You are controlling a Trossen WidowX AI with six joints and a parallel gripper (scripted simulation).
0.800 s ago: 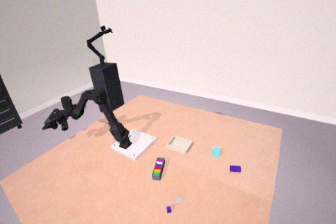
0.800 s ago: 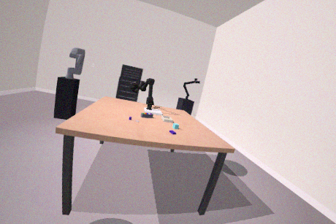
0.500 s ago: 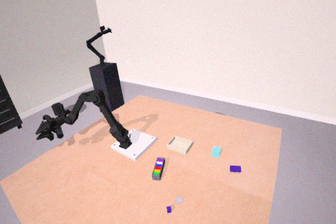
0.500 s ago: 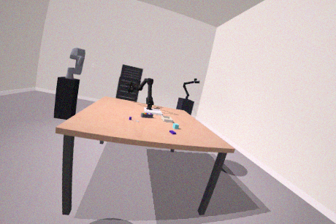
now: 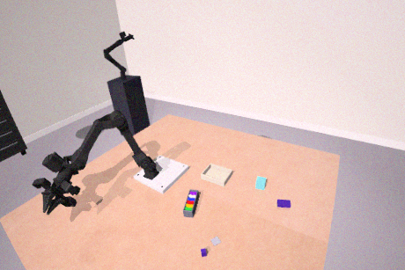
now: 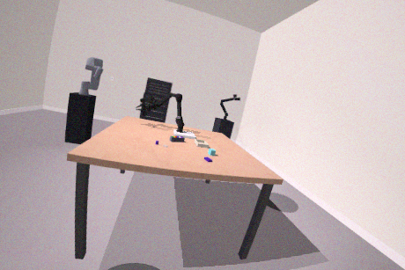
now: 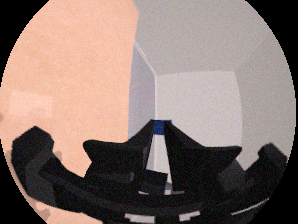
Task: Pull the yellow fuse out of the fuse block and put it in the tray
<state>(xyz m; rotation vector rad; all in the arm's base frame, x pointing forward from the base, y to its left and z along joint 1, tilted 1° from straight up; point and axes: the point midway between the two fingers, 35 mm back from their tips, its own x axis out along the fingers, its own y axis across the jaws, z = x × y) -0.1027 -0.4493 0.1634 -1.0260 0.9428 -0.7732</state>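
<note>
Now: the yellow fuse 39 cm ahead of my gripper tip, 38 cm to the left of it and 14 cm below it. Round my gripper tip: small purple piece 53 cm ahead, 23 cm to the left, 15 cm below; then small grey tile 55 cm ahead, 30 cm to the left, 17 cm below; then cream tray 63 cm to the left, 40 cm ahead, 17 cm below.
</note>
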